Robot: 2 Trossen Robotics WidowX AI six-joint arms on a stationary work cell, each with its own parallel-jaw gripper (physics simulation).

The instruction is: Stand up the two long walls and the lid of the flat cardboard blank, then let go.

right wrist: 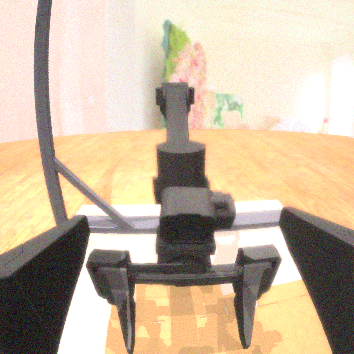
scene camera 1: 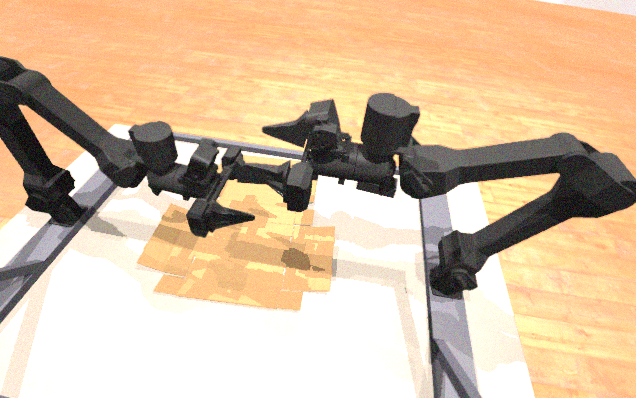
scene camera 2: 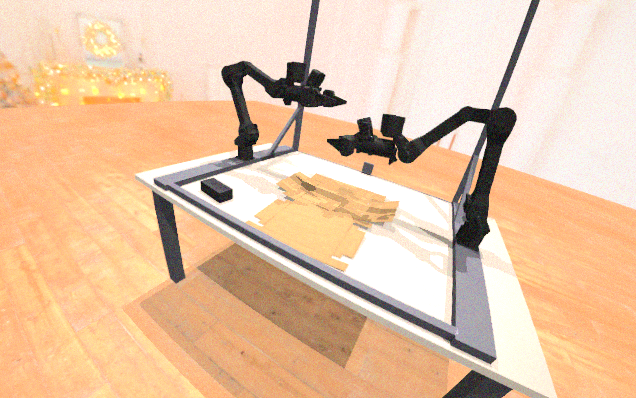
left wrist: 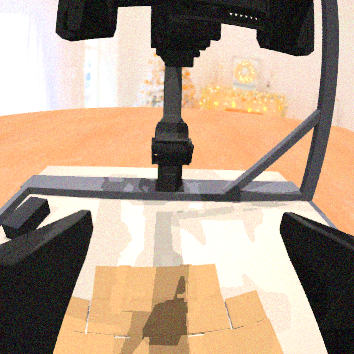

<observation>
The left gripper (scene camera 1: 262, 199) is open, holding nothing. The right gripper (scene camera 1: 253, 146) is open and holds nothing. The table carries a small black block (left wrist: 29, 214). Further things: a dark metal frame (scene camera 2: 471, 331) and an upright post (scene camera 2: 528, 19).
The left gripper shows as well in scene camera 2 (scene camera 2: 333, 138) and in the left wrist view (left wrist: 190, 222). The right gripper shows as well in the right wrist view (right wrist: 186, 222) and in scene camera 2 (scene camera 2: 341, 102). The dark metal frame also shows in the right wrist view (right wrist: 143, 224), in scene camera 1 (scene camera 1: 49, 241) and in the left wrist view (left wrist: 21, 193). The right wrist view does not show the small black block: it is out of frame.
</observation>
